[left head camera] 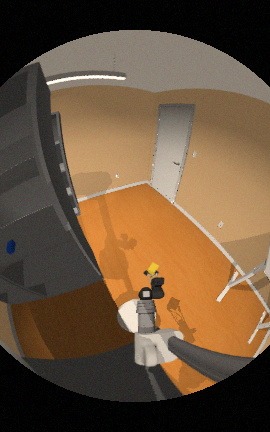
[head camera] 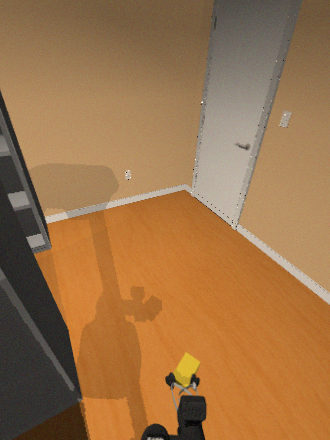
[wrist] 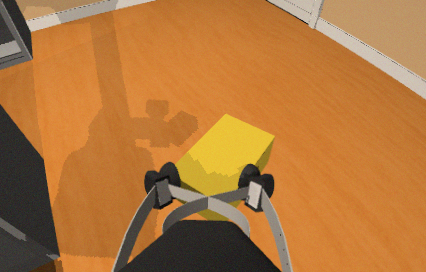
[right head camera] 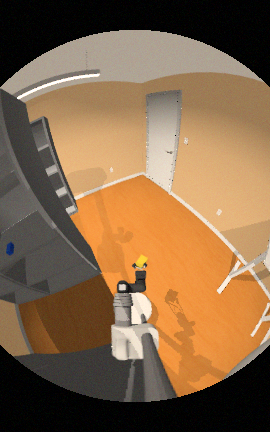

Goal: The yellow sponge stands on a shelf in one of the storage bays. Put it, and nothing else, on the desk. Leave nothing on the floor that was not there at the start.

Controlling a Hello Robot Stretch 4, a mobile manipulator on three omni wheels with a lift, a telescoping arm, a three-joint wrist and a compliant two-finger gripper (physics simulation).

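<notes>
The yellow sponge sits between the two fingertips of my gripper, which is shut on it. The sponge is held at a slant above the wooden floor, sticking out ahead of the fingers. Its near end is partly hidden by the fingers in the wrist view. White legs at the right edge, seemingly of the desk, show in the left and right head views; its top is mostly outside these views.
A tall dark storage unit stands close on the left, with a blue block inside. A smaller shelf rack stands beyond it. A white door is in the far wall area.
</notes>
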